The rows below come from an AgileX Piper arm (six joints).
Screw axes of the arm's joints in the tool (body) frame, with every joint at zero. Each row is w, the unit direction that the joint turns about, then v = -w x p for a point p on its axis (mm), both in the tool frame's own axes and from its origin. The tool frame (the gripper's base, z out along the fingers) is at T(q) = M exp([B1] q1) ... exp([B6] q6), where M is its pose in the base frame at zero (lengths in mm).
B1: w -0.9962 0 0.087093 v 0 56.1 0
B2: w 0 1 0 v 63.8 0 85
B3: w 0 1 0 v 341.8 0 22
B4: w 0 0 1 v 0 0 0
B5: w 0 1 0 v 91 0 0
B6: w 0 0 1 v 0 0 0
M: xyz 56.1 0 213.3 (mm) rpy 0 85.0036 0 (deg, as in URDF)
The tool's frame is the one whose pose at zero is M.
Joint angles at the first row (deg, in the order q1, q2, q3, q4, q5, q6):
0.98, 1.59, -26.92, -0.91, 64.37, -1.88
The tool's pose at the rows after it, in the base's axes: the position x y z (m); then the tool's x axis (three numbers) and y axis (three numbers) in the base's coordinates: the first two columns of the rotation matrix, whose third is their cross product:
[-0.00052 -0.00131 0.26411 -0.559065 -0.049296 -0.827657 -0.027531 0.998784 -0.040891]
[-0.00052 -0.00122 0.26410 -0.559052 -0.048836 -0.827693 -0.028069 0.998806 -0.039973]
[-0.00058 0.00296 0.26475 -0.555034 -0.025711 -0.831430 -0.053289 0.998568 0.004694]
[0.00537 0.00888 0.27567 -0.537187 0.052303 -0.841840 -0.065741 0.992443 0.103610]
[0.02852 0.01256 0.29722 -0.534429 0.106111 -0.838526 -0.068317 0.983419 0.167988]
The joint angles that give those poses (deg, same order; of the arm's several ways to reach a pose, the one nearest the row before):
0.98, 1.59, -26.92, -0.91, 64.37, -1.88
0.98, 1.58, -26.92, -0.85, 64.37, -1.88
0.99, 1.58, -26.99, 2.08, 64.19, -1.83
0.98, 4.11, -28.46, 6.30, 61.65, 0.54
0.98, 12.36, -31.65, 9.19, 56.16, 1.53

